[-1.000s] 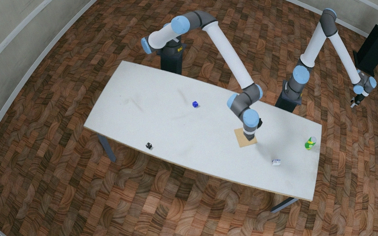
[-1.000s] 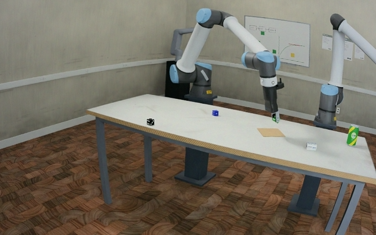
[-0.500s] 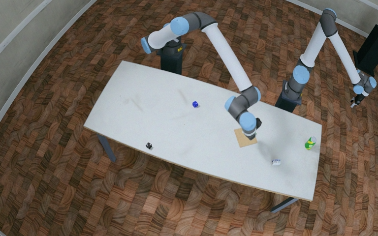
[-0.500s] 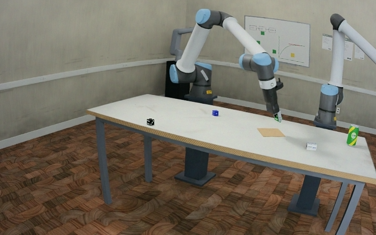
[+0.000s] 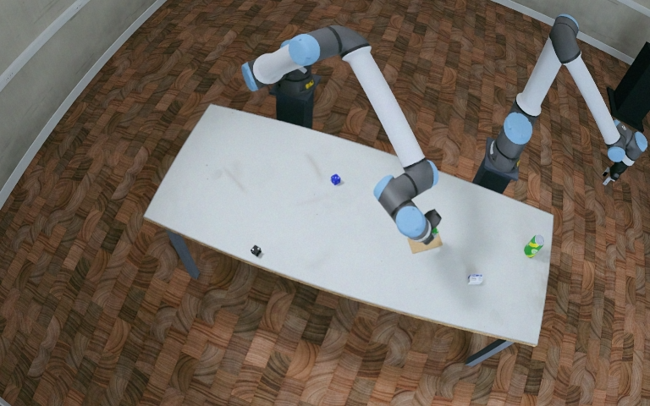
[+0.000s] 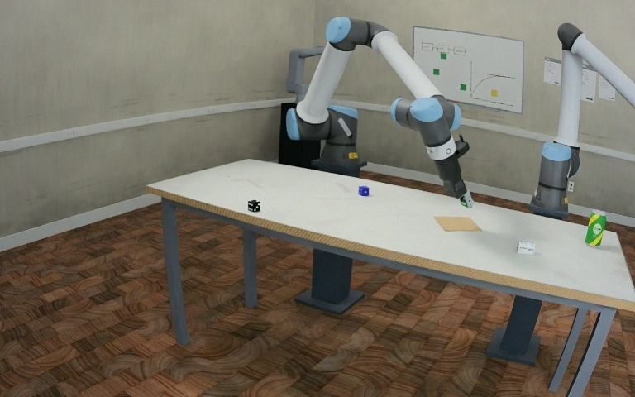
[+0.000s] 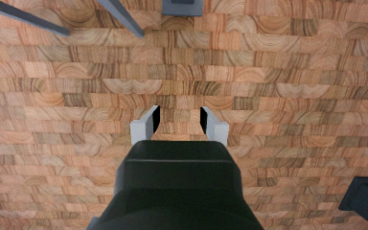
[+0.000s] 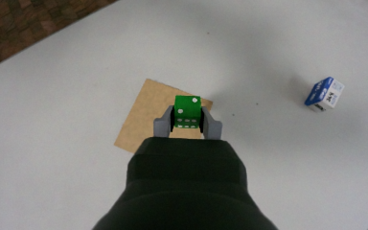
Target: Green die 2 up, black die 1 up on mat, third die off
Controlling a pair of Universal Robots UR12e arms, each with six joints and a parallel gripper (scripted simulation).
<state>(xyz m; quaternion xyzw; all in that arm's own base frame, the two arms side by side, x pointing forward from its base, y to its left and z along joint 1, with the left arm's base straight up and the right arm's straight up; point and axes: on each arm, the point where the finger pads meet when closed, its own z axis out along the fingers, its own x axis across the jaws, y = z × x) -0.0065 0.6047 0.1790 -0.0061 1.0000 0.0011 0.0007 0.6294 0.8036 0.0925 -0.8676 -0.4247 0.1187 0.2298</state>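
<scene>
Right now my right hand is 1 cm past the green die and 1 cm above it. The rest, counted from my right hand: small white box (9 cm ahead, 25 cm to the left, 8 cm below); tan mat (3 cm behind, 3 cm to the right, 9 cm below); blue die (13 cm behind, 44 cm to the right, 8 cm below).
</scene>
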